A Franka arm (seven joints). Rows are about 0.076 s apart.
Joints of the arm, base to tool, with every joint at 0 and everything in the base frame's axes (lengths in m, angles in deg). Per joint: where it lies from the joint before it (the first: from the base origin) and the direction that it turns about. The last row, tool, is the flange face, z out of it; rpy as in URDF.
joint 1: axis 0 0 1 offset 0 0 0.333
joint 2: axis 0 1 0 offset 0 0 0
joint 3: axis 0 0 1 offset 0 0 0.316
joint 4: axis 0 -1 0 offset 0.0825 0 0
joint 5: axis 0 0 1 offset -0.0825 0 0.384
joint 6: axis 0 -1 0 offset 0 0 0
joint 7: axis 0 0 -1 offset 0.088 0 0
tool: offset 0 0 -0.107 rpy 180 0 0
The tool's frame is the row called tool.
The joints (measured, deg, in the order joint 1, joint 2, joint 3, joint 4, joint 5, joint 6, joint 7), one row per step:
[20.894, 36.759, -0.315, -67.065, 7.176, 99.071, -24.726]
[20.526, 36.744, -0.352, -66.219, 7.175, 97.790, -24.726]
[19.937, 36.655, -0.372, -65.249, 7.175, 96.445, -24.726]
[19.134, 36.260, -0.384, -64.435, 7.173, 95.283, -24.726]
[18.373, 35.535, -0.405, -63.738, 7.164, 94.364, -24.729]
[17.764, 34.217, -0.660, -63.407, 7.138, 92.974, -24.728]
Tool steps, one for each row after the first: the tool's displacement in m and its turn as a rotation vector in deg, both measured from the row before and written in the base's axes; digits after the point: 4 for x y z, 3 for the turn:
[0.0010, -0.0046, 0.0054, -0.130, 0.389, -0.243]
[0.0018, -0.0071, 0.0073, -0.071, 0.268, -0.442]
[0.0021, -0.0099, 0.0101, 0.039, -0.045, -0.671]
[0.0013, -0.0097, 0.0136, 0.164, -0.483, -0.661]
[-0.0017, -0.0108, 0.0173, -0.048, -0.298, -0.650]

